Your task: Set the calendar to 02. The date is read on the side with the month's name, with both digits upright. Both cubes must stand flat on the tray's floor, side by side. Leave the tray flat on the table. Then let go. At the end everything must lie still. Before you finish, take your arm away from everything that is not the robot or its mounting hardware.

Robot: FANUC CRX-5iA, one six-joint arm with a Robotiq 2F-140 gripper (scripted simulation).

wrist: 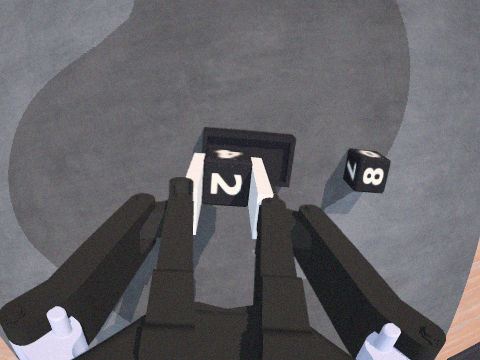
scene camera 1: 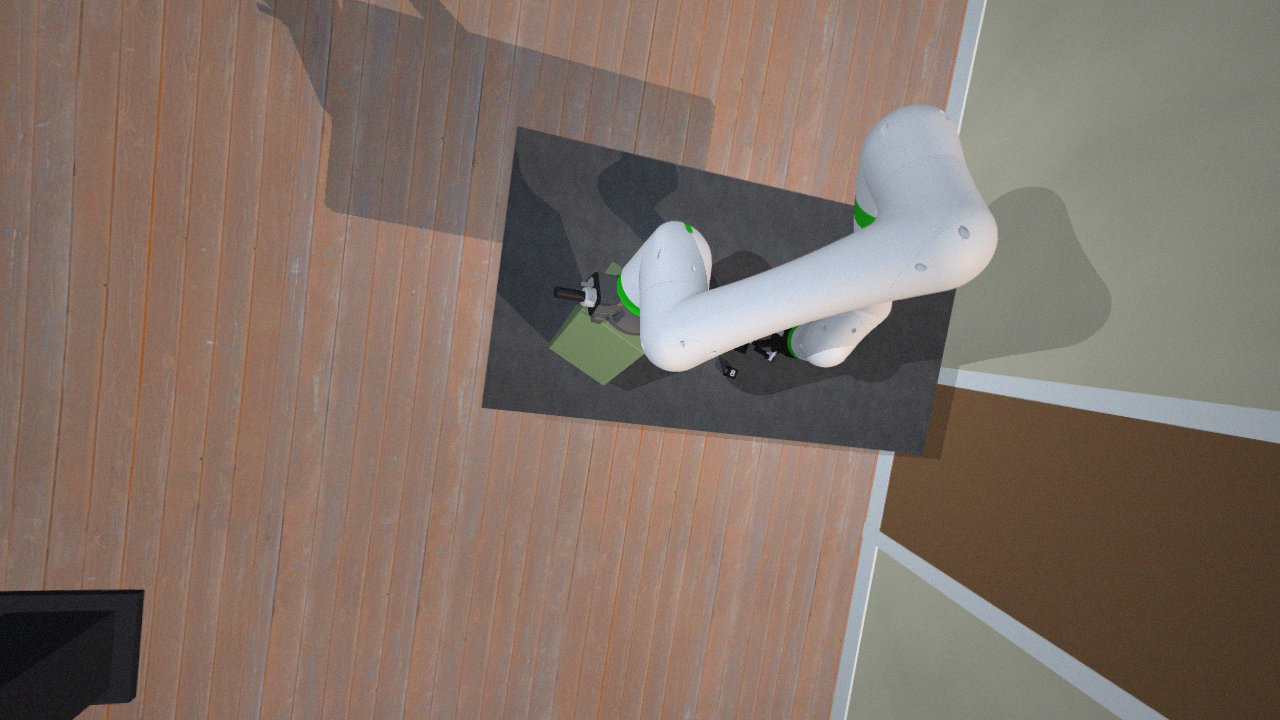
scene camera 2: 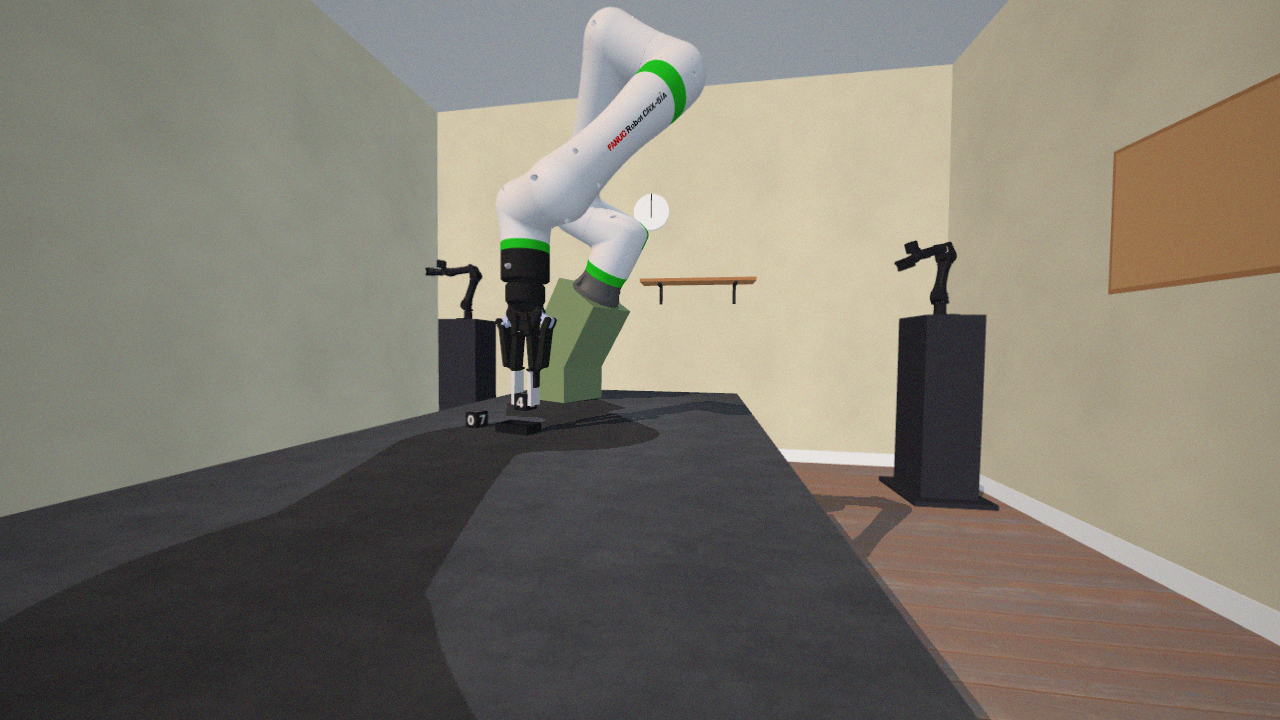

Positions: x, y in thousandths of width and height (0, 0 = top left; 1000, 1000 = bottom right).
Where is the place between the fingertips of my gripper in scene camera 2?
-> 411, 562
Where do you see a black tray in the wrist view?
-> At 578, 418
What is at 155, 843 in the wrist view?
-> My gripper.
